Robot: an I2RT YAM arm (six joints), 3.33 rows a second.
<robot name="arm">
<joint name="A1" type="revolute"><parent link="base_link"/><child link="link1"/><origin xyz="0 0 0.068"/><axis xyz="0 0 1"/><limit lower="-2.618" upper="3.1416"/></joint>
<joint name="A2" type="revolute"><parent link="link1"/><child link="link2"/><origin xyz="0.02 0.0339 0.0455"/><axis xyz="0 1 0"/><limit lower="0" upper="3.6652"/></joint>
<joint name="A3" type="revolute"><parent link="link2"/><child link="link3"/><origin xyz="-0.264 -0.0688 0"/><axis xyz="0 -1 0"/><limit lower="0" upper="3.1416"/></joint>
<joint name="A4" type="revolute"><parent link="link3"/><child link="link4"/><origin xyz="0.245 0.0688 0.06"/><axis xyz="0 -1 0"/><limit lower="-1.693" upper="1.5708"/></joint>
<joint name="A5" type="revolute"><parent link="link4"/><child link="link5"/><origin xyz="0.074 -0.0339 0.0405"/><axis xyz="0 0 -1"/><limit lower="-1.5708" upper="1.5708"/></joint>
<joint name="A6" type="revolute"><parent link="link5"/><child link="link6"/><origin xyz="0.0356 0 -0.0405"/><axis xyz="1 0 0"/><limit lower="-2.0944" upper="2.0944"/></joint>
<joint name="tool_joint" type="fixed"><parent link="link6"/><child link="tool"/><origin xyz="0 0 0" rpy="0 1.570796 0"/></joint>
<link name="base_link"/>
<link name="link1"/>
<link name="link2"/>
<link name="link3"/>
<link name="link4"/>
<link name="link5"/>
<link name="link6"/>
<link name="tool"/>
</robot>
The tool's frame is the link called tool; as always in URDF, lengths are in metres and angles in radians.
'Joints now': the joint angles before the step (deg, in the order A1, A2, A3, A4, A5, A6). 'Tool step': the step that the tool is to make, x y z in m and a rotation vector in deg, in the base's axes. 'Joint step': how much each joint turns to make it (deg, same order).
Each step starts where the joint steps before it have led.
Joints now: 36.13 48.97 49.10 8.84 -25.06 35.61
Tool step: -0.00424 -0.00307 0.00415 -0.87 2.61 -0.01
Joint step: 0.03 -0.84 1.71 -4.78 0.16 0.91
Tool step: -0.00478 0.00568 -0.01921 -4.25 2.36 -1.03
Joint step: 2.86 -0.90 -2.42 -3.88 3.74 -2.39
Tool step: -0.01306 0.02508 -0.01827 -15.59 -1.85 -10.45
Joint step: 12.00 2.41 1.62 -10.95 23.32 -10.65
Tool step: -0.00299 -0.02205 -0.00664 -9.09 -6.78 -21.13
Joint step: 0.82 -3.93 -2.23 -2.96 23.67 -6.72
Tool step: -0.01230 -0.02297 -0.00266 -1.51 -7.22 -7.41
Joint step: -0.02 -7.09 -4.83 4.17 8.28 -6.29
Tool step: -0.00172 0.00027 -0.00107 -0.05 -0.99 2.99
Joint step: 0.00 -0.76 -0.88 1.36 -2.92 -1.24
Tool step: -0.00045 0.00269 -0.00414 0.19 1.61 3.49
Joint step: 0.03 0.13 -0.31 -1.02 -3.56 1.26
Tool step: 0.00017 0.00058 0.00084 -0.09 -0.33 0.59
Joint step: -0.04 0.11 0.08 0.36 -0.60 -0.42
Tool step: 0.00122 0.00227 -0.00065 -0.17 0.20 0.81
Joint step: 0.00 0.58 0.04 0.29 -0.81 -0.03
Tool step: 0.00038 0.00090 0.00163 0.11 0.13 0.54
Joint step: -0.02 0.33 0.46 -0.18 -0.58 0.13
